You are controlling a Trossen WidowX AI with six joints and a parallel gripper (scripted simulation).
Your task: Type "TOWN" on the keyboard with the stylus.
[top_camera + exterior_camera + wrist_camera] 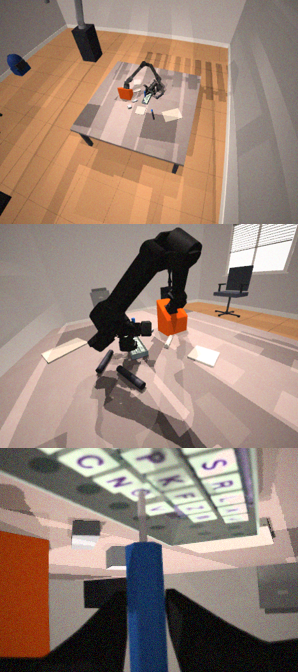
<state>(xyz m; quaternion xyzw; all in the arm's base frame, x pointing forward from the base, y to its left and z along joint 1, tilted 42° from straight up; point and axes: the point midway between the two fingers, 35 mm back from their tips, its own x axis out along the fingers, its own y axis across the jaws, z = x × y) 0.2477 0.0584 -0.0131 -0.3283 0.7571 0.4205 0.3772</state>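
Right now the pale green keyboard guard is 20 mm ahead of my gripper tip, 20 mm to the left of it and 50 mm below it. Round my gripper tip: blue stylus: 10 mm below; white cylinder: 130 mm behind, 100 mm to the left, 60 mm below; blue-tipped pen: 140 mm ahead, 190 mm to the right, 60 mm below.
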